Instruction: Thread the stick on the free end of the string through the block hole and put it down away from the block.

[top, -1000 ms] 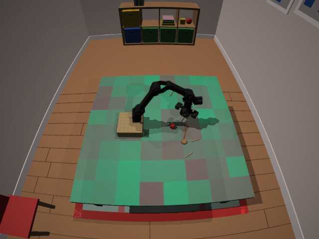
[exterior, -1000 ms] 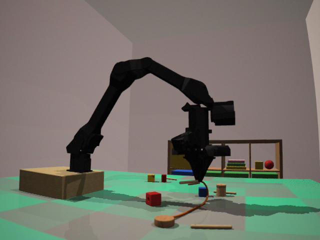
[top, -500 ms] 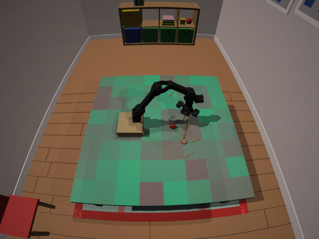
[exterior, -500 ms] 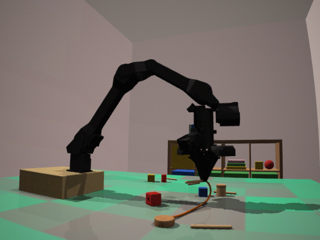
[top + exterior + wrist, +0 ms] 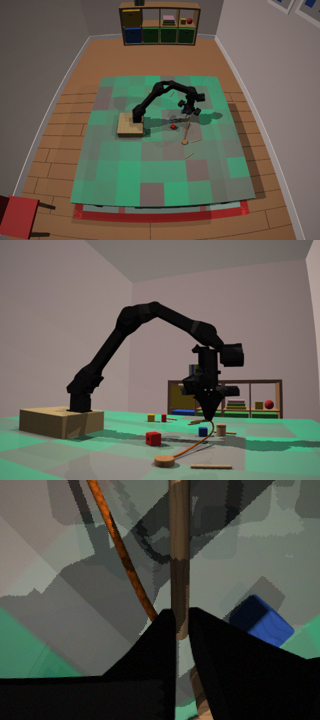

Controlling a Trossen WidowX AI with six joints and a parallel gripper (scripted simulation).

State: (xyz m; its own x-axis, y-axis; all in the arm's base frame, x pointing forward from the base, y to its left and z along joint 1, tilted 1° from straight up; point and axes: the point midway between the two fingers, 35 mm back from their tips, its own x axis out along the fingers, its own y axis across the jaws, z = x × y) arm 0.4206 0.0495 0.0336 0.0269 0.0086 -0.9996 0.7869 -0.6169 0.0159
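Right now my gripper tip is 30 mm past the blue cube, 70 mm to the right of it and 40 mm above it. Also, from my gripper tip: red block: 130 mm behind, 90 mm to the right, 40 mm below; thin wooden stick: 10 mm behind, 10 mm to the right; wooden cylinder: 30 mm ahead, 90 mm to the left, 40 mm below.
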